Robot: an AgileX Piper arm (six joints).
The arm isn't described. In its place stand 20 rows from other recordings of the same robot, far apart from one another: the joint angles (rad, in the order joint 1, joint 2, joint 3, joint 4, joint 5, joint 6), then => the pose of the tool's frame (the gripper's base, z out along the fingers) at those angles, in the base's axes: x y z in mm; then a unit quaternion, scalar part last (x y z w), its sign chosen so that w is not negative.
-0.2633 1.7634 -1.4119 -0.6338 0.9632 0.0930 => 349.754 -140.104 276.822 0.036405 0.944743 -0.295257 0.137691
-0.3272 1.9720 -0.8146 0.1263 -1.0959 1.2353 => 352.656 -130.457 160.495 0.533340 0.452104 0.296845 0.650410
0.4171 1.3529 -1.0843 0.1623 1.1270 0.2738 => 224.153 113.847 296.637 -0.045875 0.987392 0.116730 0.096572
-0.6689 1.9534 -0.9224 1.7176 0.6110 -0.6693 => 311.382 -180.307 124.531 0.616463 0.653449 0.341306 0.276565
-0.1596 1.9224 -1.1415 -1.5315 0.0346 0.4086 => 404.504 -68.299 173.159 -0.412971 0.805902 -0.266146 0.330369
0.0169 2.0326 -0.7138 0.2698 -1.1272 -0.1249 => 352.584 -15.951 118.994 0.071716 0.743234 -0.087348 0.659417
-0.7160 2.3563 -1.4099 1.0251 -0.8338 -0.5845 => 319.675 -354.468 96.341 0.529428 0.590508 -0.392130 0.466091
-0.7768 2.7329 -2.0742 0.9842 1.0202 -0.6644 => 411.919 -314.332 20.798 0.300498 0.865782 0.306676 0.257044
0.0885 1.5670 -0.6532 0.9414 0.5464 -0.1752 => 251.382 60.680 159.929 0.242575 0.926831 0.268688 0.099739
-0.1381 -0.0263 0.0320 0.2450 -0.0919 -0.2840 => 53.666 -9.504 211.954 0.040091 0.643032 -0.075151 0.761088
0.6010 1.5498 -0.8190 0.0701 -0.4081 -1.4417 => 277.639 187.284 251.964 -0.651598 0.438717 -0.244294 0.568567
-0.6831 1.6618 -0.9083 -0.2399 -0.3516 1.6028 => 284.547 -221.964 234.150 0.683183 0.438066 0.229629 0.537243
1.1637 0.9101 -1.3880 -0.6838 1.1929 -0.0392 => 96.836 89.633 485.125 -0.449083 0.709767 -0.054296 0.540007
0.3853 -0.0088 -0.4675 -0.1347 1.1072 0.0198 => -0.533 -12.012 265.202 -0.154628 0.855171 0.032763 0.493660
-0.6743 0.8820 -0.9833 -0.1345 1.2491 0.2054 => 99.631 -94.453 355.500 0.407046 0.875459 -0.123705 0.229308
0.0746 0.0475 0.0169 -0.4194 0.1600 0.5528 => 60.323 -1.412 191.488 0.045278 0.747951 0.046081 0.660602
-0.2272 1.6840 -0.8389 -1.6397 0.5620 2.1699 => 306.451 -120.502 192.328 0.425110 0.772523 -0.191235 0.431183
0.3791 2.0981 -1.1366 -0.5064 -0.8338 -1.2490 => 394.475 192.329 160.256 -0.679282 0.297706 -0.266967 0.615366
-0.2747 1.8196 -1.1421 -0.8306 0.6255 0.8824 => 344.308 -137.906 194.977 0.257846 0.907280 -0.228635 0.241007
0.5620 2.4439 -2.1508 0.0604 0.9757 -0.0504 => 442.442 283.999 161.032 -0.284388 0.938611 0.075806 0.179961
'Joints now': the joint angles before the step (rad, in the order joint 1, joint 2, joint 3, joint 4, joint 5, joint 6). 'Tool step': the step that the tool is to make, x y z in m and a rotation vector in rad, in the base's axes. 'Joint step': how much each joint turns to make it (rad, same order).
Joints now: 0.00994, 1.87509, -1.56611, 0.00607, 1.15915, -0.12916
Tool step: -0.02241, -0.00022, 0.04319, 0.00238, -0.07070, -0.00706
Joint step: -0.00001, -0.11694, -0.00003, -0.00005, 0.04621, 0.00753
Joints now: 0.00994, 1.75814, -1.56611, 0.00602, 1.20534, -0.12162
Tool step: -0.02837, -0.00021, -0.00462, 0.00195, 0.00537, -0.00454
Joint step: 0.00000, -0.09986, 0.14828, 0.00095, -0.04310, 0.00429
